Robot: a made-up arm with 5 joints.
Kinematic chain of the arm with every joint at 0, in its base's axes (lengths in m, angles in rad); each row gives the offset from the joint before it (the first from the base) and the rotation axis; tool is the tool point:
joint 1: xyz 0 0 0.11 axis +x
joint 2: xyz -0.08 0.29 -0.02 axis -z
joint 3: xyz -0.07 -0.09 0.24 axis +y
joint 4: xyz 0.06 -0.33 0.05 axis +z
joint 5: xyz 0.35 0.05 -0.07 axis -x
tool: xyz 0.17 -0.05 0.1
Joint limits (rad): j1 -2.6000..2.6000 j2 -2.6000..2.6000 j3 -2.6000..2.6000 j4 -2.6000..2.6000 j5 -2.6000..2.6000
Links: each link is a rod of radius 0.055 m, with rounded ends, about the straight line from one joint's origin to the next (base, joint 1, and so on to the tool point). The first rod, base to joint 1, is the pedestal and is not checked.
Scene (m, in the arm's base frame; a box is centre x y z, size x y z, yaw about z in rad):
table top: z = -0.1
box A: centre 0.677 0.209 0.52 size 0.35 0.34 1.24 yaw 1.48
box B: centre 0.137 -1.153 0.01 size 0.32 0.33 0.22 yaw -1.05
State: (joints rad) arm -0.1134 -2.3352 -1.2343 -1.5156 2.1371
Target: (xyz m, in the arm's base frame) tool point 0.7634 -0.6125 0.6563
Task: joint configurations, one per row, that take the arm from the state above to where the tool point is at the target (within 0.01 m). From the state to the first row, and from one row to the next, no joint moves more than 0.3 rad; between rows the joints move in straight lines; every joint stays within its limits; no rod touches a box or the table.
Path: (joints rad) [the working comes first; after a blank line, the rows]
Joints at the target: 1.7198 -2.0350 -1.6454 -1.4080 2.0362
Straight joint move there: touches box A.

1: 0.1674 -2.3745 -1.1681 -1.5099 2.1067
2: 0.4482 -2.4138 -1.1018 -1.5042 2.0762
3: 0.7290 -2.4531 -1.0356 -1.4985 2.0458
4: 1.0098 -2.4924 -0.9693 -1.4928 2.0153
5: 1.2906 -2.5317 -0.9031 -1.4871 1.9849
6: 1.4337 -2.3661 -1.1505 -1.4607 2.0020
7: 1.5768 -2.2006 -1.3980 -1.4344 2.0191
8: 1.7198 -2.0350 -1.6454 -1.4080 2.0362

